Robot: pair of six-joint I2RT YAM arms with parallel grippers.
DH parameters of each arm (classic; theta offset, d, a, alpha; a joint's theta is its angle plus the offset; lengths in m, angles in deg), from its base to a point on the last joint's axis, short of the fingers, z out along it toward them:
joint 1: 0 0.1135 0.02 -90
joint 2: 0 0 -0.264 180
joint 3: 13.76 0 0.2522 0
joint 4: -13.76 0 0.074 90
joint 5: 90 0 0 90
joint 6: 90 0.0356 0 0
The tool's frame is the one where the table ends.
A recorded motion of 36 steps. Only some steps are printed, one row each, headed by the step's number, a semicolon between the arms.
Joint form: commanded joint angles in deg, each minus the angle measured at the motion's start. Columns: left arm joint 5, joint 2, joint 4, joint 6, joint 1, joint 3; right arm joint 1, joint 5, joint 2, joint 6, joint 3, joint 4.
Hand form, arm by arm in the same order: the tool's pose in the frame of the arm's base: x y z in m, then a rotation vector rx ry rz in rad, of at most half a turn. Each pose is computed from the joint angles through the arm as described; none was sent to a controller.
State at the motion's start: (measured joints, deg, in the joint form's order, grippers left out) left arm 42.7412 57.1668 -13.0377 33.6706 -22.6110 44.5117; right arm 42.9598 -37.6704 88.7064 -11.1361 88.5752 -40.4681
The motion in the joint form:
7: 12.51 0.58 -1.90 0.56 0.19 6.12; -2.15 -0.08 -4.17 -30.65 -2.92 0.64
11: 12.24 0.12 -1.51 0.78 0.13 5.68; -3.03 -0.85 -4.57 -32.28 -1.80 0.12
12: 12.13 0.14 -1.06 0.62 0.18 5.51; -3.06 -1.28 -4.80 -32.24 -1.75 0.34
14: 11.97 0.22 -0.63 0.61 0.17 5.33; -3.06 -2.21 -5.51 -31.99 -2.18 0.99
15: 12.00 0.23 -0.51 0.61 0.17 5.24; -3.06 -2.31 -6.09 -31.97 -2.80 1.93
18: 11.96 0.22 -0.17 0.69 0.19 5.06; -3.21 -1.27 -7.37 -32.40 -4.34 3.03
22: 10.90 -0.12 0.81 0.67 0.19 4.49; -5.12 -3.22 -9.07 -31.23 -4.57 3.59
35: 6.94 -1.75 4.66 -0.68 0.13 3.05; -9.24 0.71 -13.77 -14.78 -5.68 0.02
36: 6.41 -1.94 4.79 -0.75 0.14 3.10; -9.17 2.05 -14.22 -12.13 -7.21 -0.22
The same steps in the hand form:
7: 0.1895 -0.1098 0.3305 1.3756 1.2494 -0.7908; 0.2267 0.2245 0.3772 -1.6809 1.3798 0.7249
11: 0.1881 -0.1094 0.3301 1.3761 1.2422 -0.7808; 0.2277 0.2195 0.3850 -1.6807 1.3414 0.7086
12: 0.1885 -0.1093 0.3297 1.3729 1.2419 -0.7780; 0.2270 0.2189 0.3869 -1.6779 1.3302 0.7137
14: 0.1891 -0.1095 0.3290 1.3716 1.2410 -0.7741; 0.2244 0.2174 0.3893 -1.6723 1.3101 0.7279
15: 0.1892 -0.1096 0.3286 1.3718 1.2403 -0.7745; 0.2231 0.2164 0.3901 -1.6664 1.2954 0.7244
18: 0.1894 -0.1096 0.3281 1.3717 1.2371 -0.7711; 0.2207 0.2126 0.3891 -1.6590 1.2882 0.6938
22: 0.1893 -0.1091 0.3272 1.3634 1.2369 -0.7475; 0.2205 0.2008 0.3974 -1.6172 1.2790 0.7087
35: 0.1875 -0.1070 0.3297 1.3150 1.2309 -0.6674; 0.2144 0.1689 0.4067 -1.3578 1.6061 0.7670
36: 0.1872 -0.1066 0.3308 1.3093 1.2315 -0.6568; 0.2136 0.1679 0.3995 -1.3216 1.6758 0.7759

